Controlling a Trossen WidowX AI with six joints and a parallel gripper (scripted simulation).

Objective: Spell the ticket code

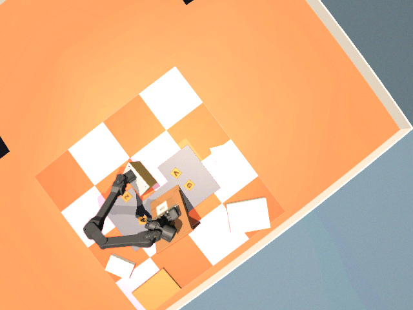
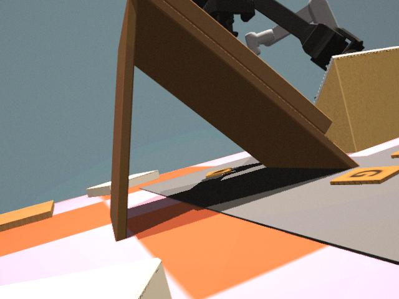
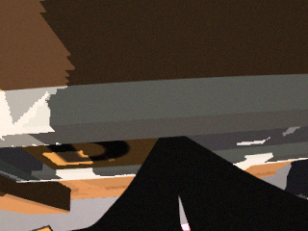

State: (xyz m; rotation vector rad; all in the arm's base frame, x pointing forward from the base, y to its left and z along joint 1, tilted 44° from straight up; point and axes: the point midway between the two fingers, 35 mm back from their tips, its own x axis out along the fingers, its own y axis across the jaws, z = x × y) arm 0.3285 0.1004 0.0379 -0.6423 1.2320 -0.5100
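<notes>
My gripper tip is now 50 mm past the white ticket, 30 mm to the left of it and 80 mm above it. Also, from my gripper tip: orange d tile: 30 mm to the left; then g tile: 70 mm behind, 190 mm to the left, 160 mm below; then grey mat: 140 mm behind, 40 mm to the right, 160 mm below.
</notes>
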